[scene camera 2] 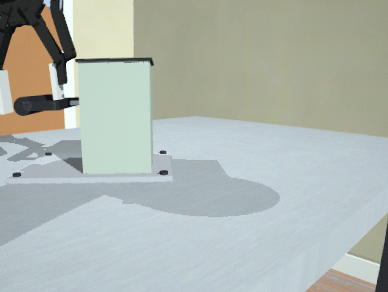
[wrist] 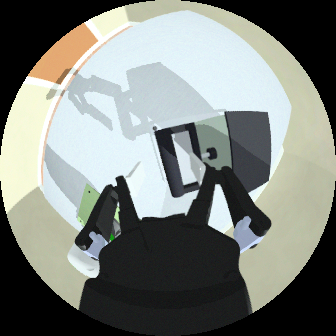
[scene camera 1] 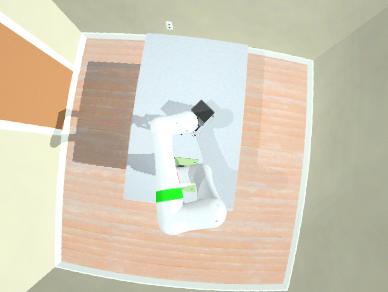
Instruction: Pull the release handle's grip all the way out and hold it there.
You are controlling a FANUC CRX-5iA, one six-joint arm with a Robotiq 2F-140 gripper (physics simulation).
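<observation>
The release handle's dark grip [scene camera 2: 30, 105] [wrist: 170, 165] is the outer bar of a rectangular frame, standing out from the side of a pale green housing [scene camera 2: 117, 117] with a dark top [scene camera 1: 202, 111] [wrist: 250, 145]. My gripper [scene camera 2: 31, 92] [wrist: 165, 164] is open and empty, its fingers pointing down. In scene camera 2, one pale fingertip is on the outer side of the grip and the other reaches down to the frame's level, between the grip and housing. In the wrist view, this second fingertip overlaps the frame's opening. Contact cannot be made out.
The housing stands on a bolted base plate [scene camera 2: 162, 165] on the pale table [scene camera 1: 195, 65] [scene camera 2: 300, 165]. The white arm [scene camera 1: 165, 160] reaches over the table from its near end, where green plates [scene camera 1: 187, 161] [wrist: 88, 200] show beside the arm's base.
</observation>
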